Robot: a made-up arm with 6 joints.
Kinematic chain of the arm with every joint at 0, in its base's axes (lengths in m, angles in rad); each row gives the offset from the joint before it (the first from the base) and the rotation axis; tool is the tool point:
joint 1: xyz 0 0 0.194 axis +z
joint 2: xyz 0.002 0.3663 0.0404 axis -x
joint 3: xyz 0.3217 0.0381 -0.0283 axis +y
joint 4: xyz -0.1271 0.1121 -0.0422 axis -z
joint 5: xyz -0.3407 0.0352 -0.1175 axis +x
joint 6: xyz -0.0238 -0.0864 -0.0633 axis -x
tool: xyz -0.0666 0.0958 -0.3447
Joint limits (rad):
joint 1: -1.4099..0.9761
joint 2: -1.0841..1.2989
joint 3: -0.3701..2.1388
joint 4: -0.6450..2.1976
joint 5: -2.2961..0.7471
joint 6: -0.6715..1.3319
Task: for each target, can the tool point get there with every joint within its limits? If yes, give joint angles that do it. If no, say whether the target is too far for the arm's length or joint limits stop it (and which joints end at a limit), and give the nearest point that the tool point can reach.
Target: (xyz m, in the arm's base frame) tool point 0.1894 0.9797 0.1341
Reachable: yes | joints -0.3528 0.5316 1.8283 1.4663 -0.2993 -0.3549
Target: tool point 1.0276 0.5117 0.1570
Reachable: yes | joints -1.1312 -0.6158 0.4985 1.9488 0.3258 0.8457
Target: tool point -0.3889 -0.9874 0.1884
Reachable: no: joint limits stop it (at a limit: joint 1, joint 2, joint 3) | nearest point -0.0695 -0.6464 0.3002 | short by 0.480 m
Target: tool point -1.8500 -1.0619 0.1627
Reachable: no: too far | nearest point -0.8173 -0.0505 0.1990 | short by 1.446 m
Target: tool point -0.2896 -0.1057 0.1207
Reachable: yes | joints 0.1570 1.0261 0.0977 0.0904 -0.2889 0.7479
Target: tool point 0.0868 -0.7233 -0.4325
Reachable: no: joint limits stop it (at a limit: joint 1, joint 3, joint 5) | nearest point 0.1023 -0.6825 -0.3958 | short by 0.057 m
